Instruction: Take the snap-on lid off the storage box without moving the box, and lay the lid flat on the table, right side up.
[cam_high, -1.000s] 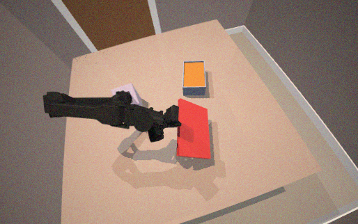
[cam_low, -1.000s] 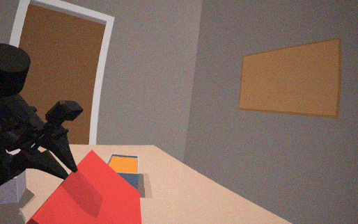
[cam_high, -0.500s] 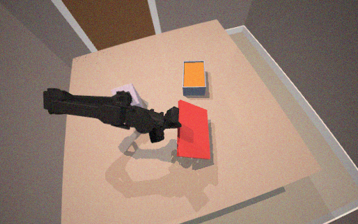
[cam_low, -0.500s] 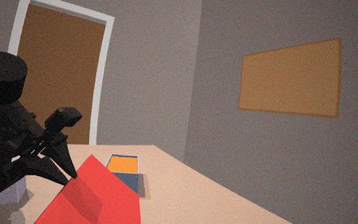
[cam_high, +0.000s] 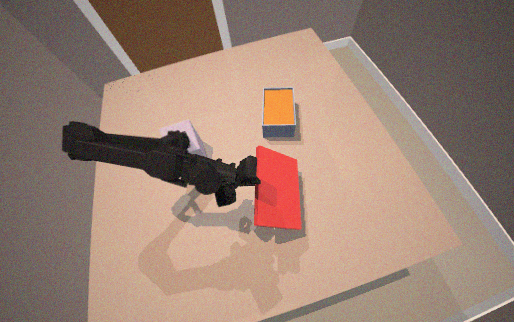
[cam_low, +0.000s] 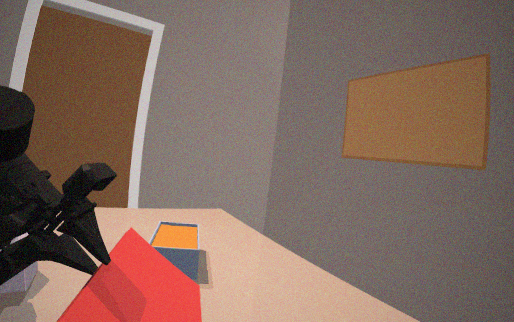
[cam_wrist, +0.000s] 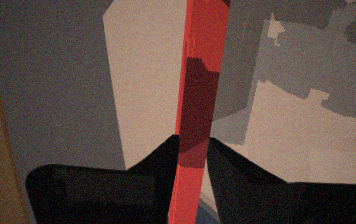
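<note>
Right now my gripper tip is 60 mm short of the red lid, 50 mm above it and 20 mm to the left of it. The rest, counted from my gripper tip: box 340 mm to the left, 180 mm ahead, 140 mm below.
</note>
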